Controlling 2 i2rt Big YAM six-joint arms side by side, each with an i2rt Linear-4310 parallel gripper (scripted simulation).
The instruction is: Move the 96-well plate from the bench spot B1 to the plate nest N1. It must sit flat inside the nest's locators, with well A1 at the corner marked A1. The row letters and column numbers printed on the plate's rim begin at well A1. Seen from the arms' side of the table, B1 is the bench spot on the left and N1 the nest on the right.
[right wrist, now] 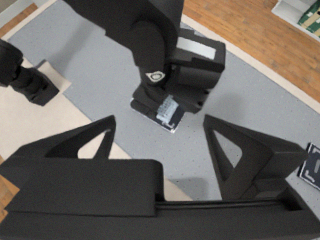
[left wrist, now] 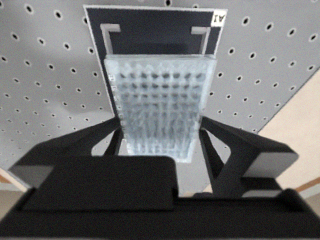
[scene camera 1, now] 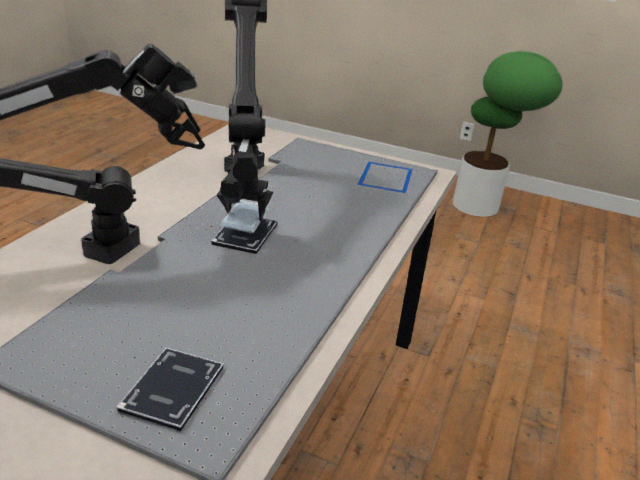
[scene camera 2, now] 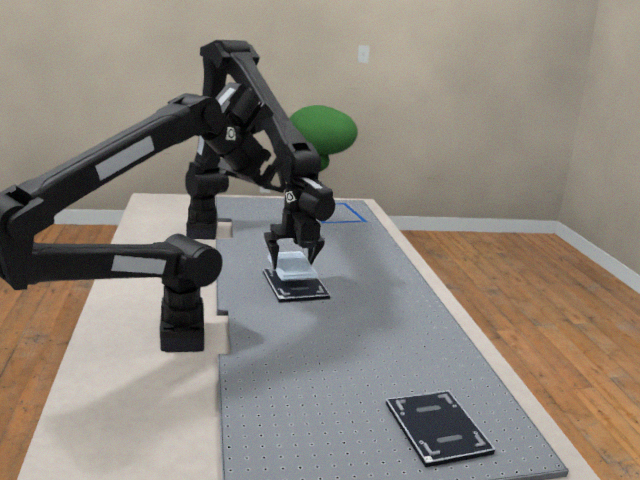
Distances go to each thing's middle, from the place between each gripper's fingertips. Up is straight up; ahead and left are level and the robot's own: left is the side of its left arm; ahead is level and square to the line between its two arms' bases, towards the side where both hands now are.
Labels:
The clear 96-well plate (scene camera 2: 291, 266) is 22 cm below my right hand (scene camera 2: 267, 184), 9 cm to the left of it and 8 cm ahead of it.
Right now my left hand is right at the clear 96-well plate.

